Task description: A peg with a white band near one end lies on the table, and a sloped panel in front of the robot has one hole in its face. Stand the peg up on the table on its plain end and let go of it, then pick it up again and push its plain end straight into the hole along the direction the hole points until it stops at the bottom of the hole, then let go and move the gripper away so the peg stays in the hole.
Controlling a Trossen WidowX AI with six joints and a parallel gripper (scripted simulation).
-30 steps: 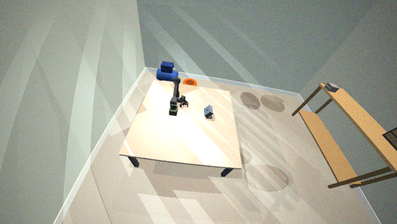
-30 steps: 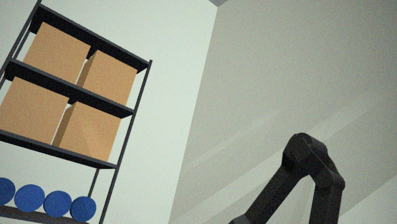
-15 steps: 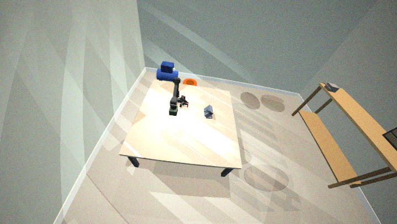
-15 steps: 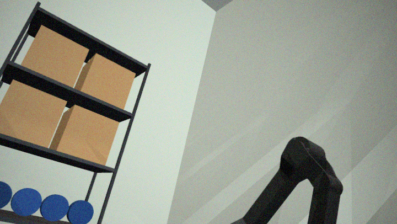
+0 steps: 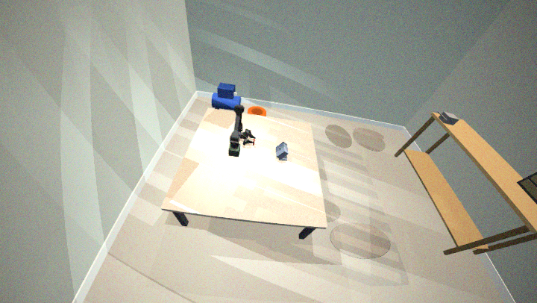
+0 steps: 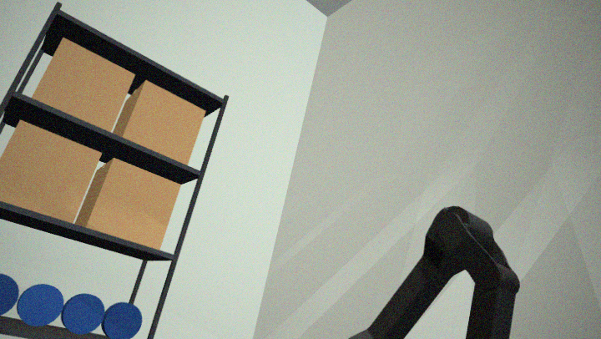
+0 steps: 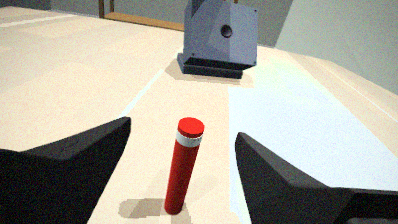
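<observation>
Now: the red peg 1 cm behind my gripper tip and 1 cm below it. Round my gripper tip: grey sloped panel: 26 cm ahead, 13 cm to the right, 1 cm above.
</observation>
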